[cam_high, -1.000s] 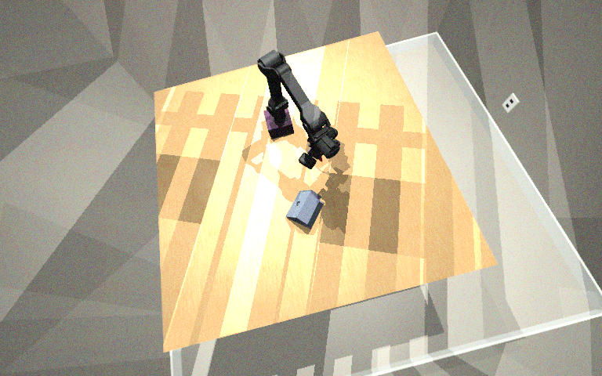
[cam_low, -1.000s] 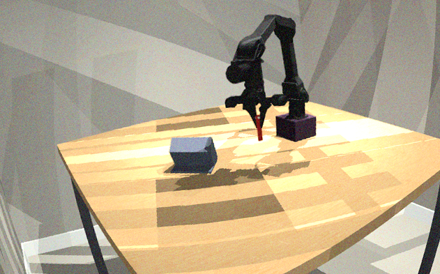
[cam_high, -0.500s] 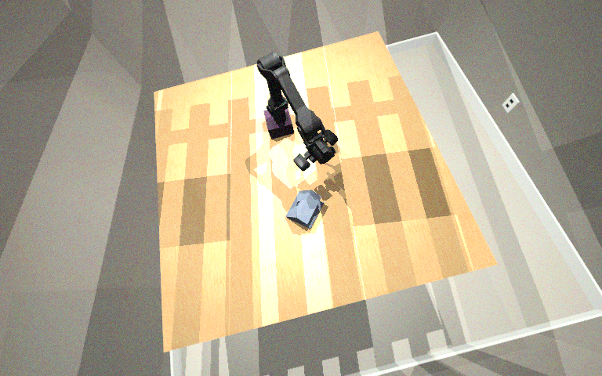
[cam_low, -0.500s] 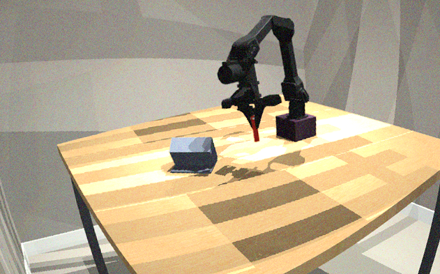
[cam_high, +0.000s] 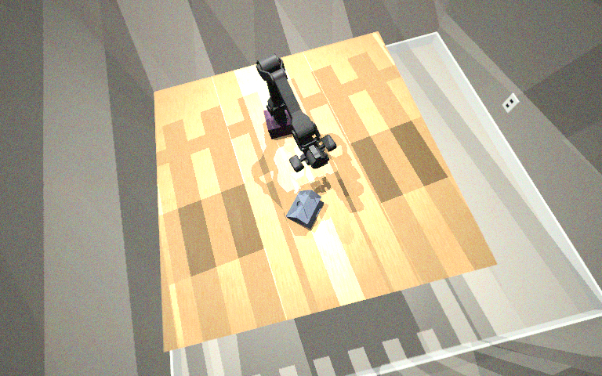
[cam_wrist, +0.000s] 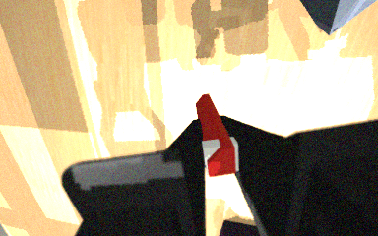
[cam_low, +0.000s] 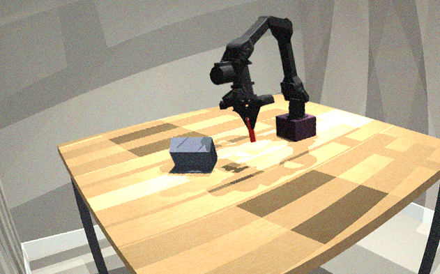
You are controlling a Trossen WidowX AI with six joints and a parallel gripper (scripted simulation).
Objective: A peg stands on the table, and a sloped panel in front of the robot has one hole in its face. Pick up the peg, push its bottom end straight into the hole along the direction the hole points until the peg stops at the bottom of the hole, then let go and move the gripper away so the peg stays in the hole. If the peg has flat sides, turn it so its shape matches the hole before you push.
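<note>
Right now the grey-blue sloped panel is 140 mm ahead of my gripper tip, 120 mm to the right of it and 70 mm below it. The rest, counted from my gripper tip: thin red peg 20 mm above.
</note>
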